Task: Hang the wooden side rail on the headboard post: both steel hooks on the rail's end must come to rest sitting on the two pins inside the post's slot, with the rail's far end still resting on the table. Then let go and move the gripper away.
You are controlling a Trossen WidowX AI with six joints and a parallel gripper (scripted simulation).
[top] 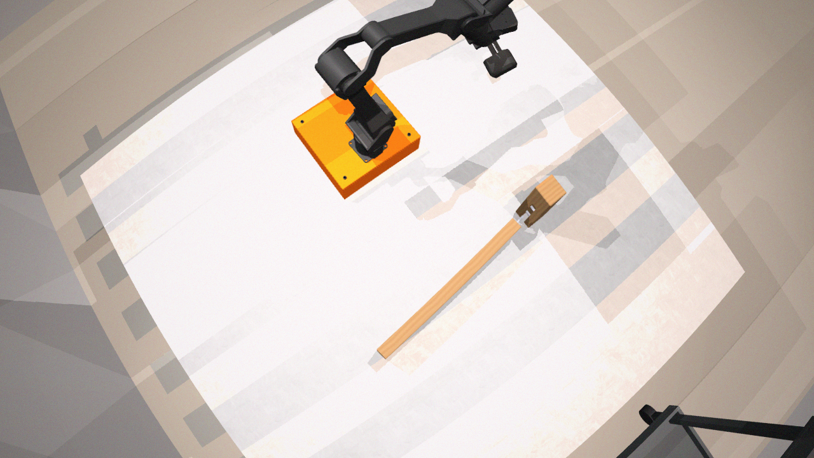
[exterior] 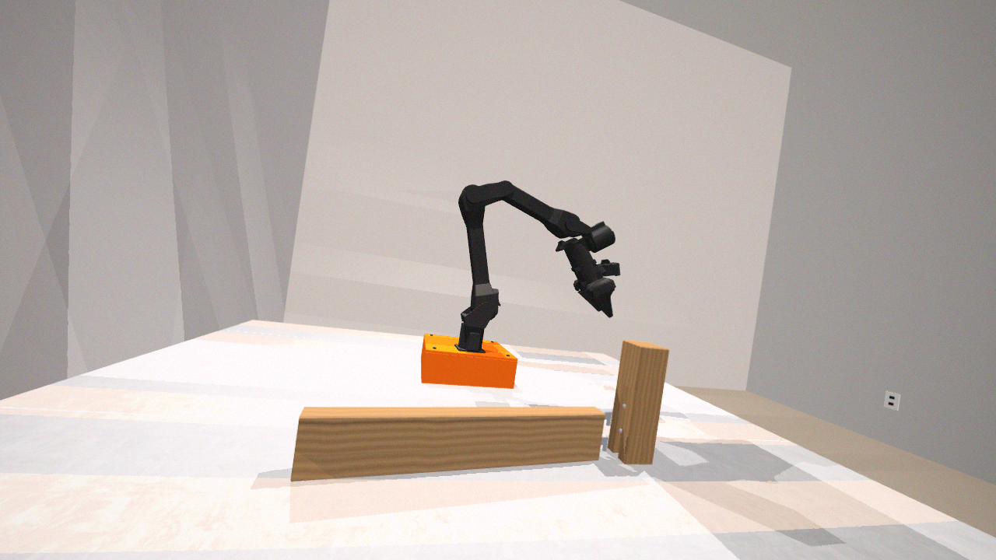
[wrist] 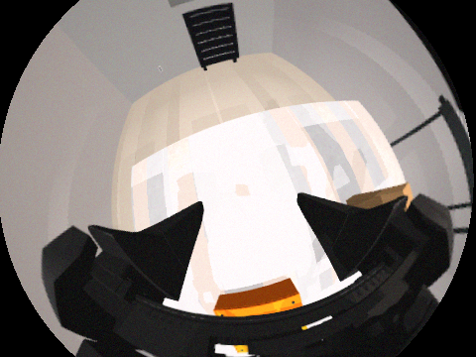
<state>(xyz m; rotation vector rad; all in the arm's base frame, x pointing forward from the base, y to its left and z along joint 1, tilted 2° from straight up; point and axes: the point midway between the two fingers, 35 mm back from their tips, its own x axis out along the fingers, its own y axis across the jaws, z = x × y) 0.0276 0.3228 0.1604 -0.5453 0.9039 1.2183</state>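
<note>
Now: gripper tip 320 mm short of the headboard post, 150 mm to the left of it and 110 mm above it.
</note>
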